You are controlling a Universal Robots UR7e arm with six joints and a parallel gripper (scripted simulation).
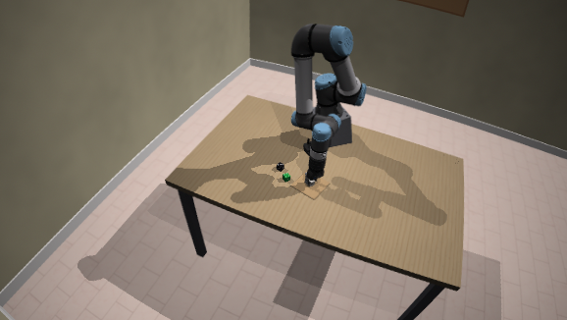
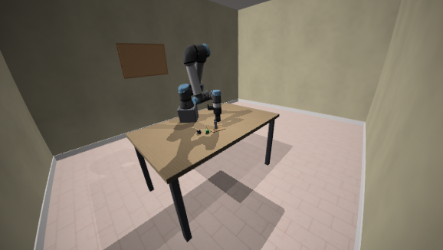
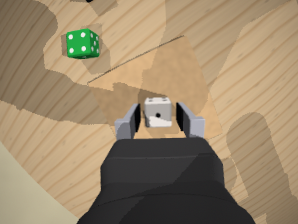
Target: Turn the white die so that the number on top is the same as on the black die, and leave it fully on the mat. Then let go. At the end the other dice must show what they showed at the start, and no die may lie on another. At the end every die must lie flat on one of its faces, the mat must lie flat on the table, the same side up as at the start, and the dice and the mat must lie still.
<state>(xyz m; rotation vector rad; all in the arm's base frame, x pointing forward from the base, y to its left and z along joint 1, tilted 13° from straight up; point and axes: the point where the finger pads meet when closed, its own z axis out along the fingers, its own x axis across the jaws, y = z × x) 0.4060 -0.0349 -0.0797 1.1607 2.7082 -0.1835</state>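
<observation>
Now: hand 2 cm above the white die. Round my hand: tan mat: 4 cm below; green die: 12 cm to the right, 2 cm below; black die: 7 cm behind, 17 cm to the right, 2 cm below.
</observation>
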